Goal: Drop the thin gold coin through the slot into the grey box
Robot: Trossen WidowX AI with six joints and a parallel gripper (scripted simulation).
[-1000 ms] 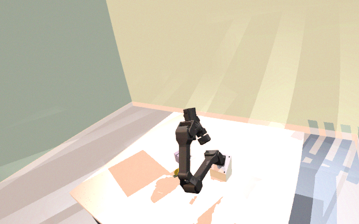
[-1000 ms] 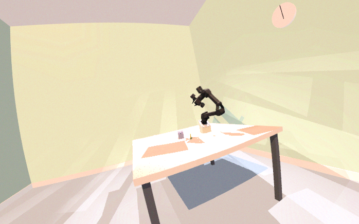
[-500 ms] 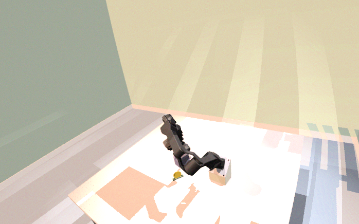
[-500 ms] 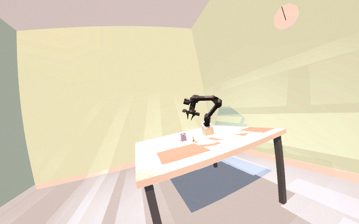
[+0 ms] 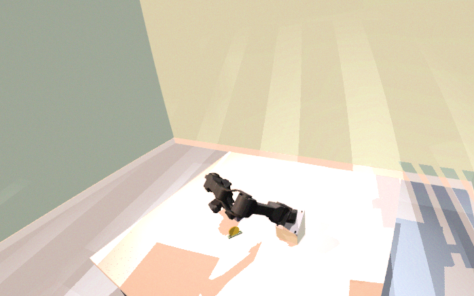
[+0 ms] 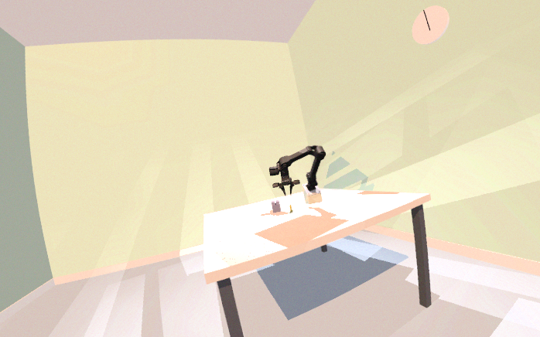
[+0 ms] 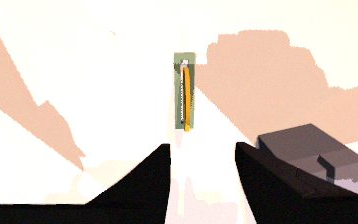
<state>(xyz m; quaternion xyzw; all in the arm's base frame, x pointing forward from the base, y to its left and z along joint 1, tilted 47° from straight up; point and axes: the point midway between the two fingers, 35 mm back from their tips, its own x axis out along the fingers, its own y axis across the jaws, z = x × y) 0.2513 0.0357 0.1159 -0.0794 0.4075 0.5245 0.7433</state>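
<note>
My gripper tip is 9 cm above the gold coin.
</note>
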